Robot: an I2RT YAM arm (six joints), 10 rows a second.
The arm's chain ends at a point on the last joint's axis. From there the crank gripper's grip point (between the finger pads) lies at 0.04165 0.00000 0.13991 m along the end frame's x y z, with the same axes.
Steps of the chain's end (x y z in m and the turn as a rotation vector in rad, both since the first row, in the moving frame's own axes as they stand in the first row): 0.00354 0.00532 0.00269 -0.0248 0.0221 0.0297; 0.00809 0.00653 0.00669 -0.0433 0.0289 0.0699; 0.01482 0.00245 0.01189 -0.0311 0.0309 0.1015; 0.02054 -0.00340 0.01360 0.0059 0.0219 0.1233
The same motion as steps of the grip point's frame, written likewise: 0.00655 0.01006 0.00168 -0.0248 0.0221 0.0297; 0.01180 0.01560 0.00524 -0.0433 0.0289 0.0699; 0.01868 0.01121 0.01041 -0.0311 0.0309 0.1015; 0.02332 0.00109 0.01267 0.0059 0.0219 0.1233
